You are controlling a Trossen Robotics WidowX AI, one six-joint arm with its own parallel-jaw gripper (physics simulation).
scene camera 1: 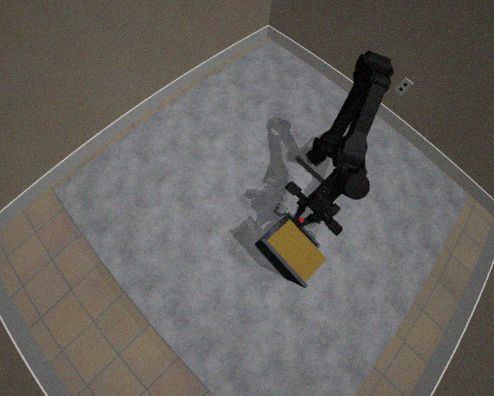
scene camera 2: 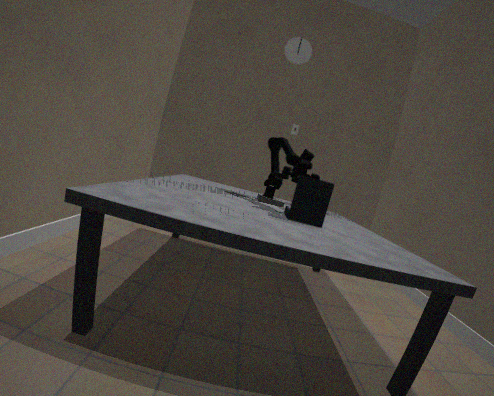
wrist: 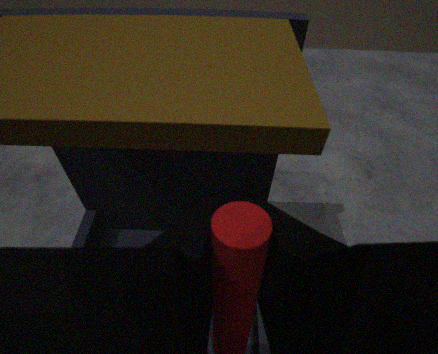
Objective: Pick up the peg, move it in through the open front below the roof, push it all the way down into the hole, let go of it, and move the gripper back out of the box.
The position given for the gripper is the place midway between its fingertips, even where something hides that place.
Observation:
The gripper (scene camera 1: 291, 229) carries a red peg, which touches nothing else. Further things: a box (wrist: 131, 196).
The gripper also shows in the wrist view (wrist: 229, 204).

